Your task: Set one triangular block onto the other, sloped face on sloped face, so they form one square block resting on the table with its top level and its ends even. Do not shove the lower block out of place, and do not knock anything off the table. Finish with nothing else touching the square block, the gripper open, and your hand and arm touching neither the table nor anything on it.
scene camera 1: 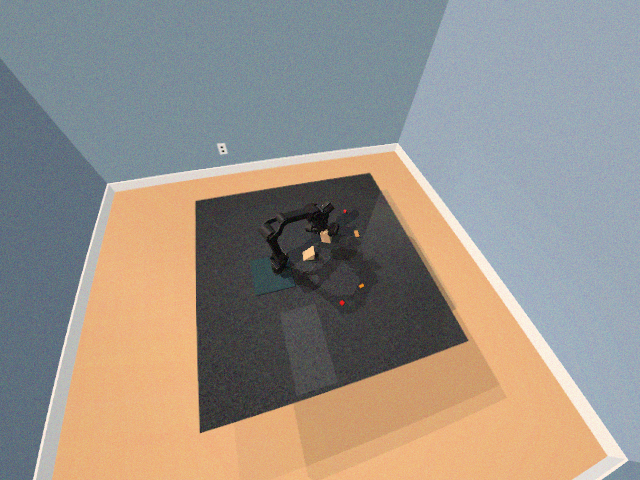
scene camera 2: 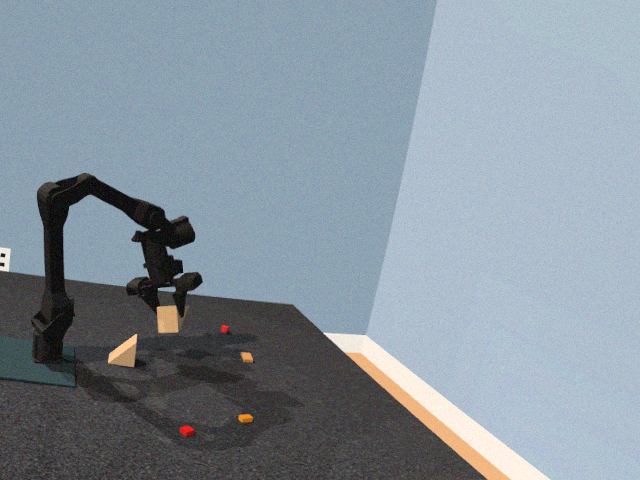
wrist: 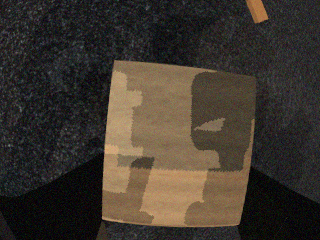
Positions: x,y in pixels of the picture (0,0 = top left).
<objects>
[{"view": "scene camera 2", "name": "my gripper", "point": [171,317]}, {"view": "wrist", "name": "my gripper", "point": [172,163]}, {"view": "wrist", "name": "triangular block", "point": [179,140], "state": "held by my gripper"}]
</objects>
